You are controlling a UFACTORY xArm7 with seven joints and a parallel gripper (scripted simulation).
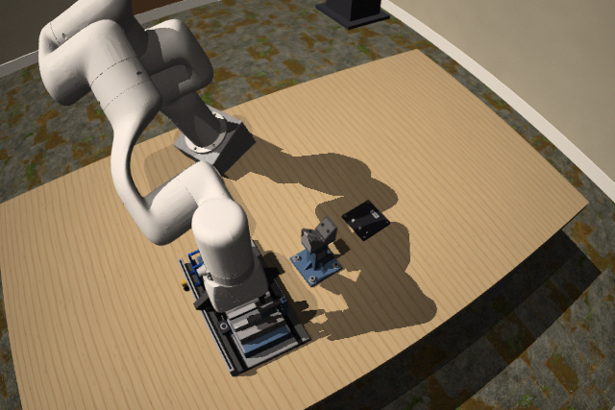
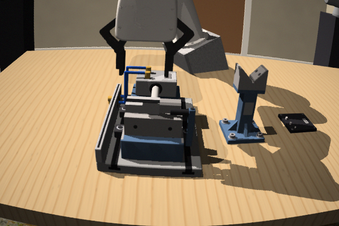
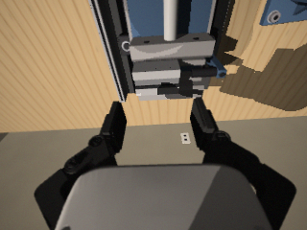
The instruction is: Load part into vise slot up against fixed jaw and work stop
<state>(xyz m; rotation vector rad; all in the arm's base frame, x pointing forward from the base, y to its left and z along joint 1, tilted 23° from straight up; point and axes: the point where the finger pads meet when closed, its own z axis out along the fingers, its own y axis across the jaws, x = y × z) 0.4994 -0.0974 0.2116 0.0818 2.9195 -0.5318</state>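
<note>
My hand is 7 cm above the part. The rest, counted from my hand: work stop 1 cm ahead, 7 cm to the left, 9 cm below; then fixed jaw 3 cm ahead, 2 cm to the left, 10 cm below; then moving jaw 3 cm behind, 2 cm to the left, 10 cm below.
</note>
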